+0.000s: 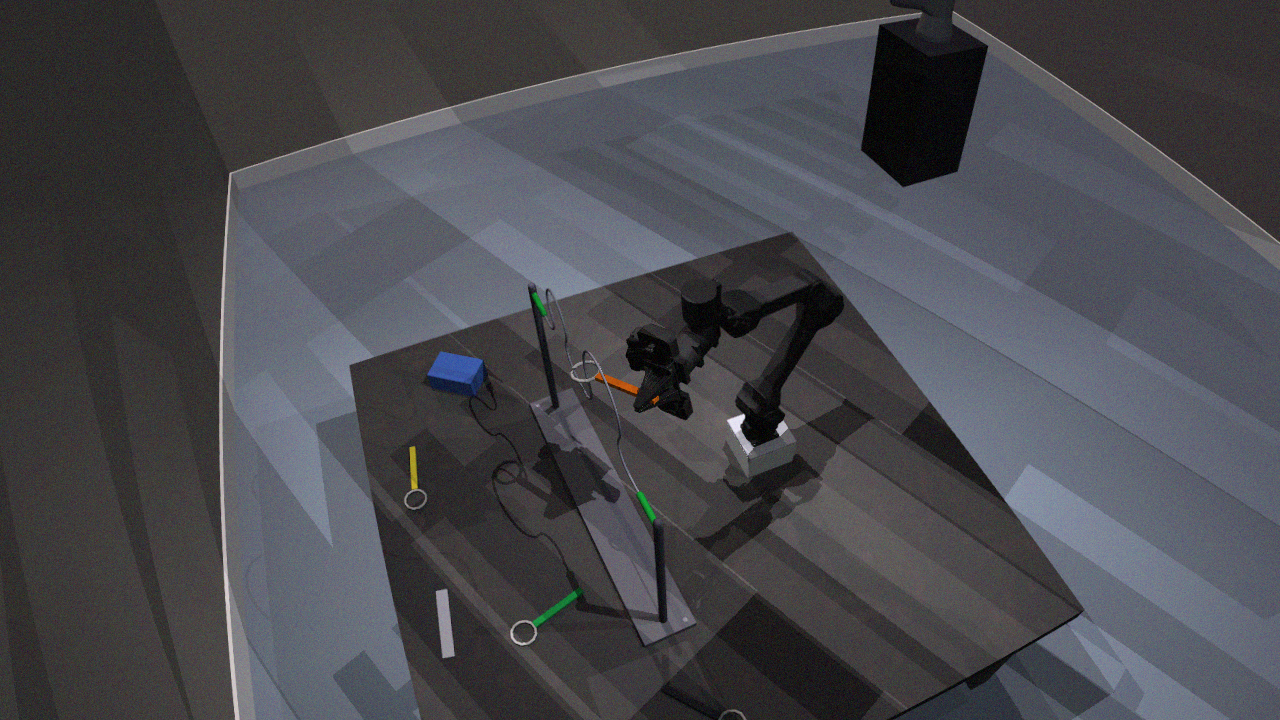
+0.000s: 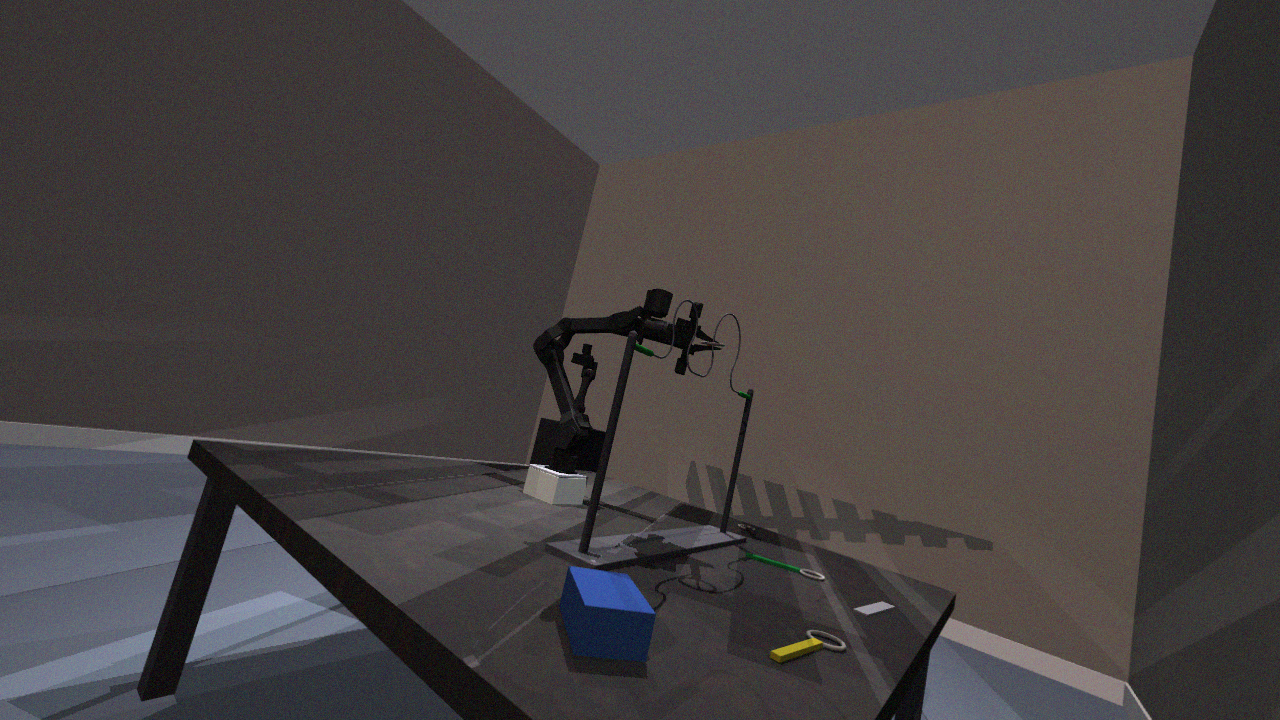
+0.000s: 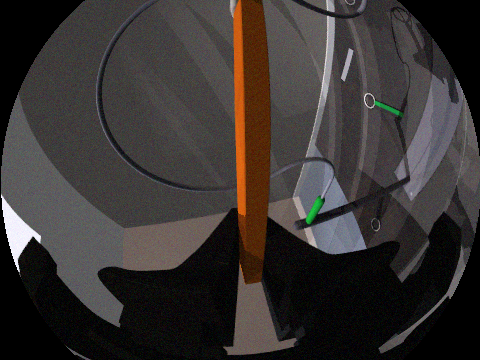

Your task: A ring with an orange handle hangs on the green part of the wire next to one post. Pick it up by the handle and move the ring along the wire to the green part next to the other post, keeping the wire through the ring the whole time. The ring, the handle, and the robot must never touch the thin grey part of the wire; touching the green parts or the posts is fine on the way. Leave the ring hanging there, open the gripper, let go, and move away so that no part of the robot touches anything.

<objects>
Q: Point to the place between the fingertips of my gripper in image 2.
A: At 721,347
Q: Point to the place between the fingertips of my gripper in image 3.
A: At 243,214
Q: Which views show my gripper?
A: Image 1, image 2 and image 3: all of them.
</objects>
